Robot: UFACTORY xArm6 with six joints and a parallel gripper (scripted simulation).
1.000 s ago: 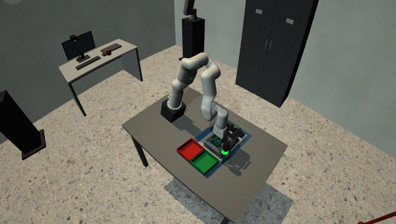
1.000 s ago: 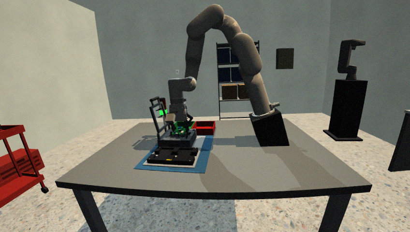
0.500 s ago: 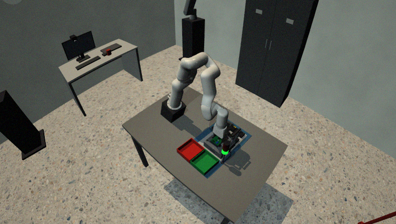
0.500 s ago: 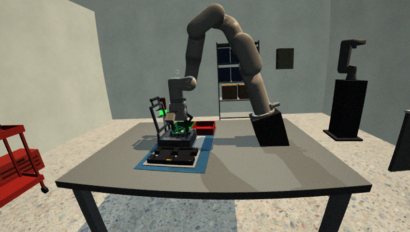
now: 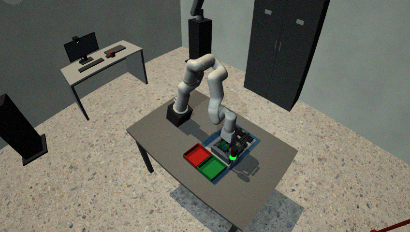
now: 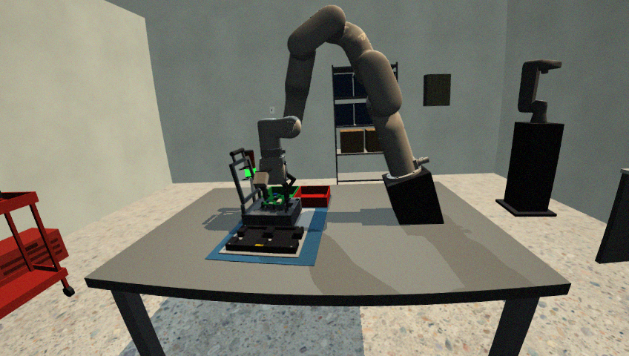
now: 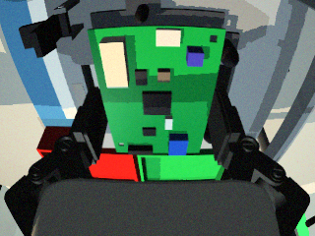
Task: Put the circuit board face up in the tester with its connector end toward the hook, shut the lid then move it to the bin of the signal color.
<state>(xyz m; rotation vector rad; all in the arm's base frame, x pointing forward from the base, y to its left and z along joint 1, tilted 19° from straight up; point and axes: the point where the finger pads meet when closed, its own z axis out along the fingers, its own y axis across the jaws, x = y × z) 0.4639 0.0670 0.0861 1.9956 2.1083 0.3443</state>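
The tester plate is 10 mm ahead of my hand, 10 mm to the left of it and 20 mm below it. Round my hand: green circuit board 10 mm below; then tester lid 120 mm ahead, 10 mm to the left, 90 mm above; then black latch hook 60 mm behind, 50 mm to the left, 10 mm below.
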